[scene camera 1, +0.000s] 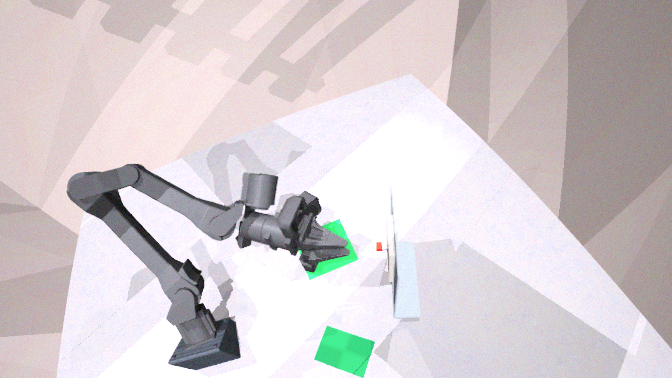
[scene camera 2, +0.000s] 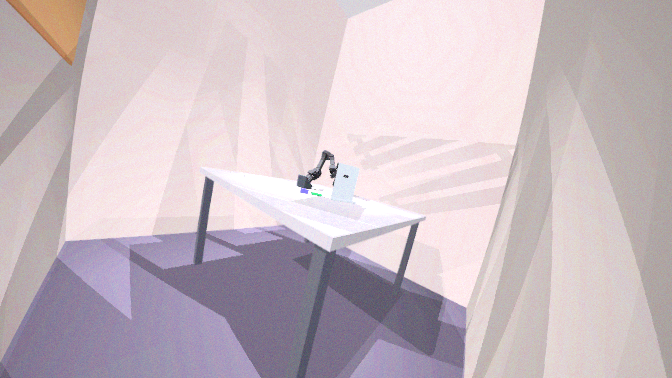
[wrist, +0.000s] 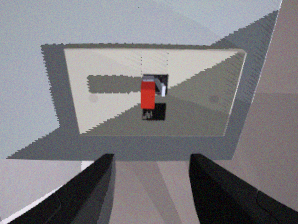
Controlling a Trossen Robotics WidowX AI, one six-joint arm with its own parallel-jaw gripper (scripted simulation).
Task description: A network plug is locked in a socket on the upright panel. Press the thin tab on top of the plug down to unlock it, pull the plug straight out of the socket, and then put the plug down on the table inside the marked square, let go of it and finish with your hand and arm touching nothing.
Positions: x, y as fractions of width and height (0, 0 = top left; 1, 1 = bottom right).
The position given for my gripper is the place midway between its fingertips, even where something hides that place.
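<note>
An upright panel (scene camera 1: 0.60, 0.69) (scene camera 2: 0.51, 0.48) (wrist: 0.26, 0.35) is visible, as is my gripper (scene camera 1: 0.52, 0.66) (wrist: 0.51, 0.73).
</note>
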